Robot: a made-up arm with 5 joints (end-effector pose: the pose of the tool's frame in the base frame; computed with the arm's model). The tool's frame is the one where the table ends. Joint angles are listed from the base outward.
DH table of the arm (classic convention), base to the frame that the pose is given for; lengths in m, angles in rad. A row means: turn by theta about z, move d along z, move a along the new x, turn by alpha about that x. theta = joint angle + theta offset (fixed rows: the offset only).
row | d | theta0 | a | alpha
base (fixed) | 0.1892 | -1.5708 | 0 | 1.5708
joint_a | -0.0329 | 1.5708 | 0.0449 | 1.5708
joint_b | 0.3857 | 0 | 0.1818 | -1.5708
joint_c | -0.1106 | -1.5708 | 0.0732 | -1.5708
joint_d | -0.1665 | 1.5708 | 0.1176 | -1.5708
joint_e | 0.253 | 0 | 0.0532 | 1.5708
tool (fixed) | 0.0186 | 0 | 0 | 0
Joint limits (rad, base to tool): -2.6..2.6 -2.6..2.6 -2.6..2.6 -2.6..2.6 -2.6..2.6
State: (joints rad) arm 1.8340 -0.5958 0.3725 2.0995 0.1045
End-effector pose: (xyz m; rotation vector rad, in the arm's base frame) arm -0.0960 0.3225 0.6097 -0.6491 2.2594 0.6860
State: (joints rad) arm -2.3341 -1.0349 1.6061 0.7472 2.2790
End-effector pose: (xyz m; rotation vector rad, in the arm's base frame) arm 0.0476 0.3919 -0.2813 -1.3561 0.9954 1.2011
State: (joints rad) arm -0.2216 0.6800 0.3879 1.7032 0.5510
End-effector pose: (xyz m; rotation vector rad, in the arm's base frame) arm -0.0889 -0.3698 0.0406 -1.0084 0.0974 1.1933
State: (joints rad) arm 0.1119 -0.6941 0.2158 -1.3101 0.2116
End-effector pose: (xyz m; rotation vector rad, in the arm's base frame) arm 0.3809 -0.6058 0.0943 -0.5927 0.5601 -1.2864
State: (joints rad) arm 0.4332 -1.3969 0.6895 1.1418 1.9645
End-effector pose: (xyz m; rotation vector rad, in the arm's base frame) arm -0.0550 -0.3404 0.4595 0.9009 -2.1666 -0.6063
